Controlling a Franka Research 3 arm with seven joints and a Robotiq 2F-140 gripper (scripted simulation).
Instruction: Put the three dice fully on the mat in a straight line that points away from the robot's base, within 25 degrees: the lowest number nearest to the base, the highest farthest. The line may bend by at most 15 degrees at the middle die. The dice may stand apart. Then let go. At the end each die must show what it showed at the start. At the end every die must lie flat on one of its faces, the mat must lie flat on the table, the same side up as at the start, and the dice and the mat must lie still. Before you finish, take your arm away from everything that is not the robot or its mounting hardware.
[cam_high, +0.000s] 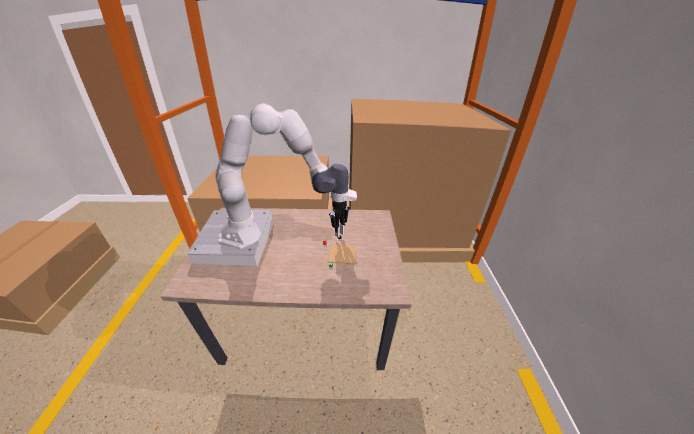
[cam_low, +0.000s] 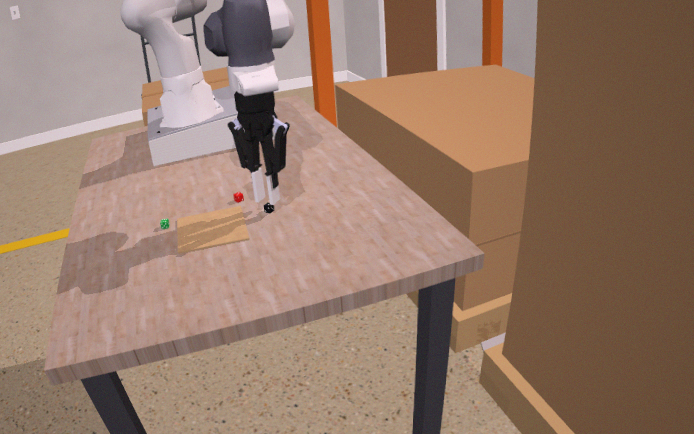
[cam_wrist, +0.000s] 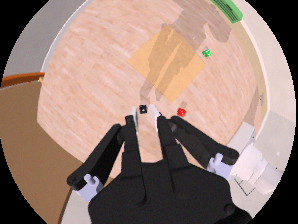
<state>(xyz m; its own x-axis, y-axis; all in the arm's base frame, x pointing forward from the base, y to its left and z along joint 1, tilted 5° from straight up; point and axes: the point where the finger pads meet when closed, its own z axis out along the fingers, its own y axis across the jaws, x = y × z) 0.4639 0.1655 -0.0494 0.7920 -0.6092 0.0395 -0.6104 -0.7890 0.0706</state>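
Right now my hand is 5 cm above the black die. The rest, counted from my hand: green die 1 cm behind, 22 cm to the right, 5 cm below; tan mat 4 cm ahead, 12 cm to the right, 6 cm below; red die 7 cm behind, 6 cm to the right, 5 cm below.
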